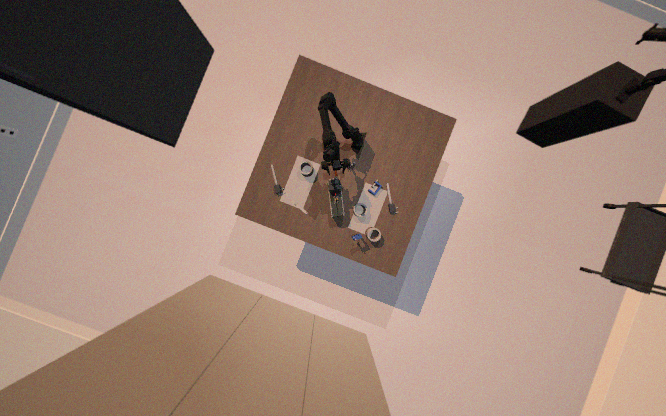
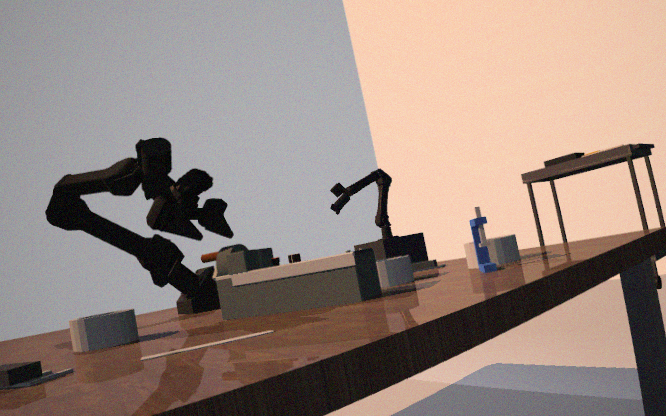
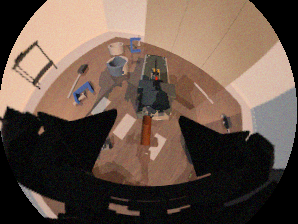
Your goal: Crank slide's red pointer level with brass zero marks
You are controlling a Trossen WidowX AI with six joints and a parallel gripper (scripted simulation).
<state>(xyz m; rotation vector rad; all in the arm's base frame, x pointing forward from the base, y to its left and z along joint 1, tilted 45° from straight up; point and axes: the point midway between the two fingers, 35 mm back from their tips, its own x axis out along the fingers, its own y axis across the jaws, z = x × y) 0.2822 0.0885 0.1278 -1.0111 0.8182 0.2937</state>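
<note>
Now: the crank handle 1 cm behind my gripper tip, 1 cm to the right of it and 3 cm below it. Also, from my gripper tip: red pointer (12 cm ahead, 6 cm to the left, 7 cm below); thin white rod (32 cm ahead, 13 cm to the right, 15 cm below).
</note>
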